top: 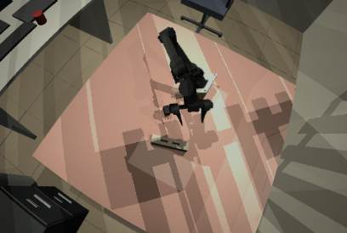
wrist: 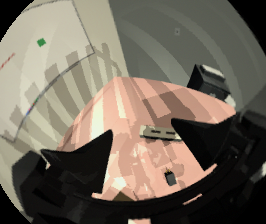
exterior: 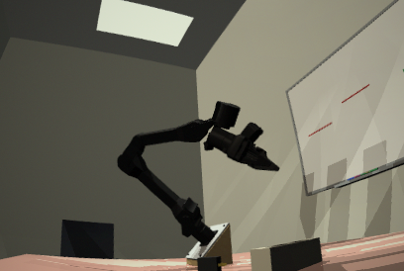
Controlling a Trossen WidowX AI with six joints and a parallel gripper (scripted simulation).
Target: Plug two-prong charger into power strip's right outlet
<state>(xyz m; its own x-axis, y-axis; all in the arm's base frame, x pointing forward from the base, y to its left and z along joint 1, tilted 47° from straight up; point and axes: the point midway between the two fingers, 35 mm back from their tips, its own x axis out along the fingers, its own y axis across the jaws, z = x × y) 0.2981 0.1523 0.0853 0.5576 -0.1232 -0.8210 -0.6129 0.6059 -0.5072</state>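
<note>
My gripper tip is 23 cm above the two-prong charger, 15 cm to the left of it and 7 cm past it.
</note>
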